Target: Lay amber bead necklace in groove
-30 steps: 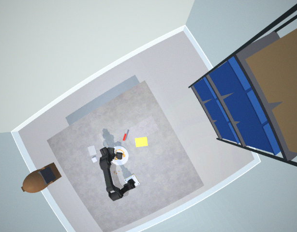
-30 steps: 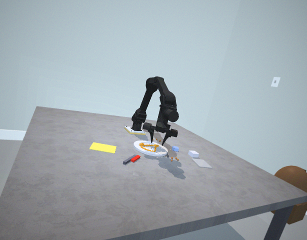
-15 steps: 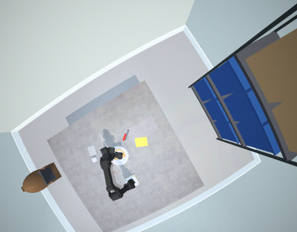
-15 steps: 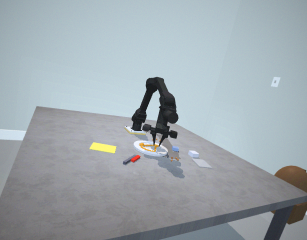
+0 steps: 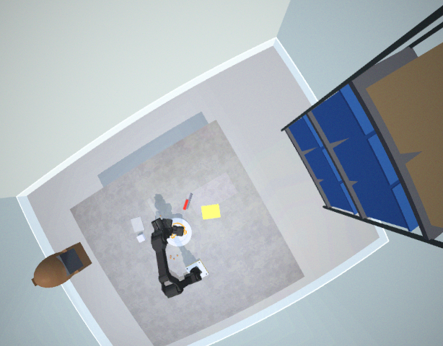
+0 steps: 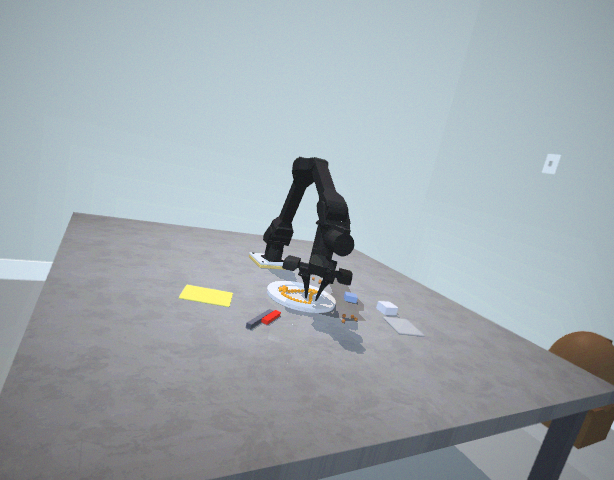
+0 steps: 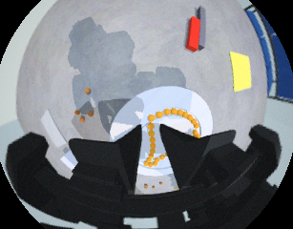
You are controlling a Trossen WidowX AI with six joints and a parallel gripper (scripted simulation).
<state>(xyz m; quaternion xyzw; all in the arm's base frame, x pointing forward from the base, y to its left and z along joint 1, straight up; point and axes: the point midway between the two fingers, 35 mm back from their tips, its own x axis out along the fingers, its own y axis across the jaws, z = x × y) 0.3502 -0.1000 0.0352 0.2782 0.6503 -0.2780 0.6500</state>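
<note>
My gripper tip is now 5 cm past the round white bead board, 1 cm to the right of it and 1 cm above it. Round my gripper tip: white block (24 cm to the left, 8 cm ahead, 1 cm below); then blue block (18 cm to the left, 2 cm behind, 1 cm below); then grey tool (18 cm to the right, 5 cm ahead, 1 cm below).
</note>
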